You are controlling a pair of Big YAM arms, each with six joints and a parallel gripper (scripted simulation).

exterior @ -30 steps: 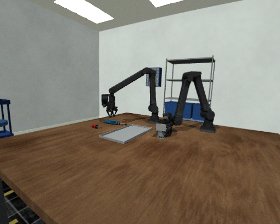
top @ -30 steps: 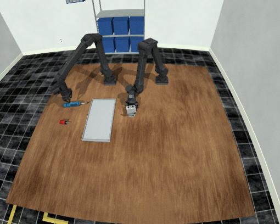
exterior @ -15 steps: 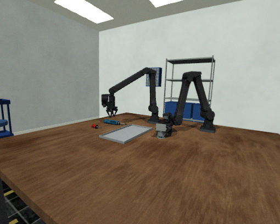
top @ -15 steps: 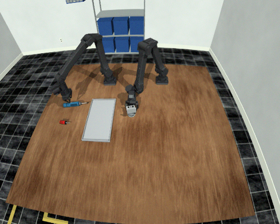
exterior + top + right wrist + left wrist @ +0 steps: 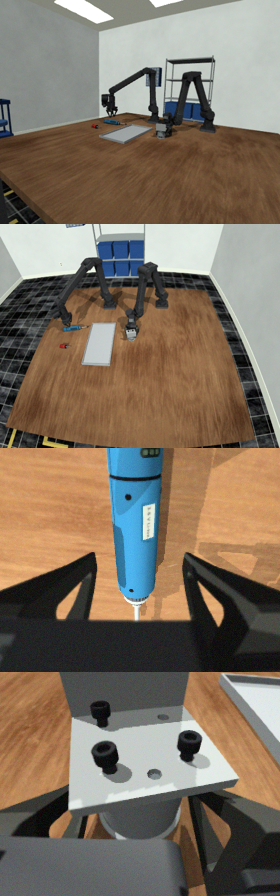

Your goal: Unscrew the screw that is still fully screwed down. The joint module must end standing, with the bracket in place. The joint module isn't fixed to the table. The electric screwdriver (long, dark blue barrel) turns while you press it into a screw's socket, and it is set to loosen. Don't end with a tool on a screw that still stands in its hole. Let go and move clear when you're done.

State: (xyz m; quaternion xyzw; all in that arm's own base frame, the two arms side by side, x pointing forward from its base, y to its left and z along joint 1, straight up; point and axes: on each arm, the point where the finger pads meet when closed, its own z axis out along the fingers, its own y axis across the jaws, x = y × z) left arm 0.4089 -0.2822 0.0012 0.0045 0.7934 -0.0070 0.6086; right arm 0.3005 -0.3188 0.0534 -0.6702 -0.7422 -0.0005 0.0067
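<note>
Right now the screw is 2 cm behind my left hand, 1 cm to the left of it and 5 cm above it. From my left hand the other things lie so: flat grey tray (5 cm ahead, 26 cm to the right, 2 cm below); then grey bracket (5 cm above); then small red-handled tool (9 cm ahead, 56 cm to the right, 1 cm below).
</note>
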